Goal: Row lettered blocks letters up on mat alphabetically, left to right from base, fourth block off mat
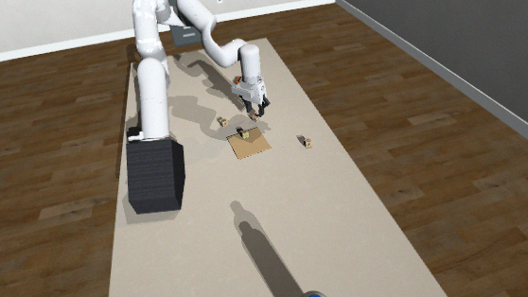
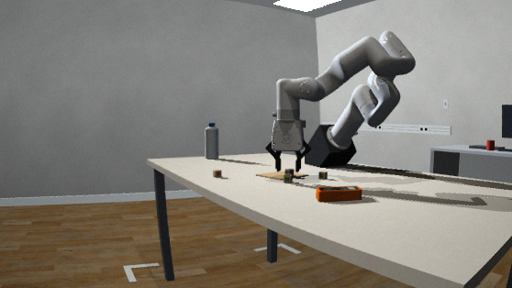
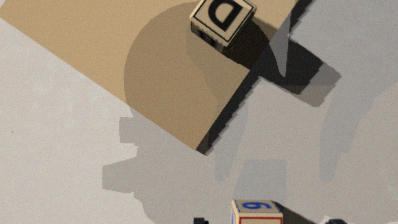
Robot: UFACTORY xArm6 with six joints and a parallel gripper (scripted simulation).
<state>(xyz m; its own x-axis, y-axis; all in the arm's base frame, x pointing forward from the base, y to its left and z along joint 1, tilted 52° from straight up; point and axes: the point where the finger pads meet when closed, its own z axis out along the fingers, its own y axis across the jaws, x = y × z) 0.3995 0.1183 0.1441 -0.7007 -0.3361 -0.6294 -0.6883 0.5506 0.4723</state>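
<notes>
Right now the thin mat is 60 mm behind my hand, 140 mm to the right of it and 50 mm below it. From my hand the other things lie so: grey bottle (50 mm behind, 830 mm to the right, 40 mm above).
</notes>
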